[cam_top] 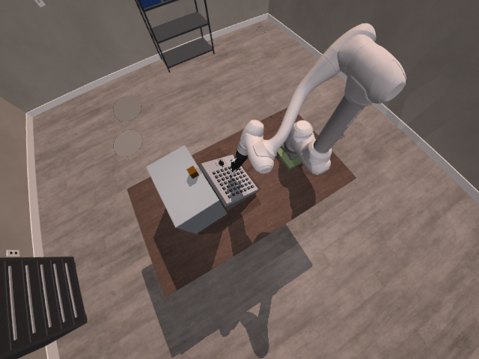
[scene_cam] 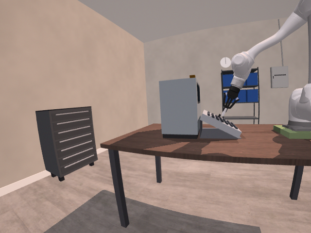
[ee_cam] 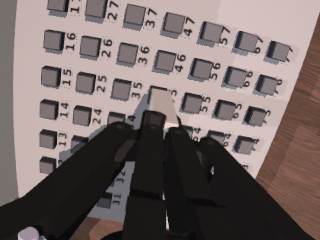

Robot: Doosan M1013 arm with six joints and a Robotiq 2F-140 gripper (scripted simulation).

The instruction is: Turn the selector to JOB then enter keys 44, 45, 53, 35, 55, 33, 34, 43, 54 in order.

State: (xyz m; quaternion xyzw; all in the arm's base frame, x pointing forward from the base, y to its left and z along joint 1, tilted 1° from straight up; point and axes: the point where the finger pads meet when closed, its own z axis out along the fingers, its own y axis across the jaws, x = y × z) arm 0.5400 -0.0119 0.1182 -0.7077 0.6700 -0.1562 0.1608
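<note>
Now: hand 5 cm above the key 44, 4 cm to the right of it and 2 cm short of it. From my hand the other things lie so: black selector knob: 13 cm to the right, 4 cm below, 3 cm ahead; then sloped keypad: 9 cm below, 5 cm ahead, 1 cm to the right.
</note>
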